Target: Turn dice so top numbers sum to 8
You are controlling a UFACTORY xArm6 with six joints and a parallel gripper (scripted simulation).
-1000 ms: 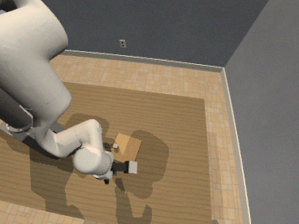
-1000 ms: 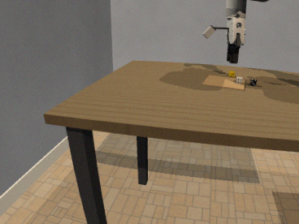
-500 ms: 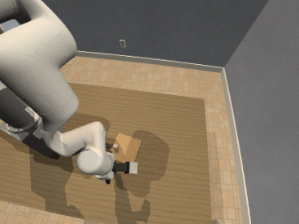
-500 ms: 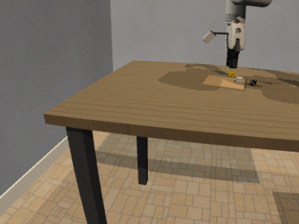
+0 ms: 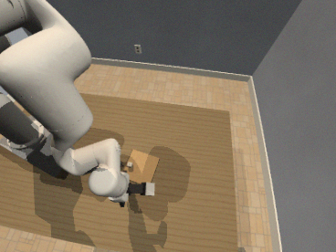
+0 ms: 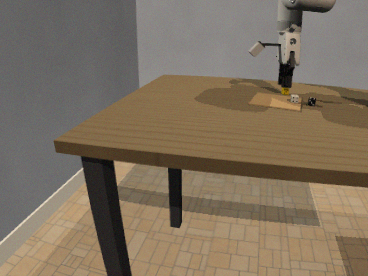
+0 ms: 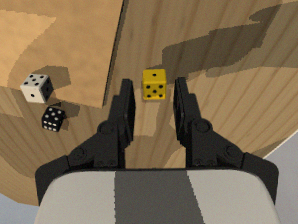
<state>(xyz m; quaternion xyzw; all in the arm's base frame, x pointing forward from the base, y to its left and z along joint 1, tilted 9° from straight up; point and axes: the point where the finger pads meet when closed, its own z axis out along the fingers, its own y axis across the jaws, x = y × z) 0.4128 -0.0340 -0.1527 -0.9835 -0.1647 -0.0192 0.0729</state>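
Right now the yellow die is 40 mm below my hand. Round my hand: black die: 100 mm to the left, 90 mm behind, 40 mm below; tan mat: 110 mm to the left, 40 mm below, 10 mm ahead; white die: 100 mm to the left, 40 mm behind, 30 mm below.
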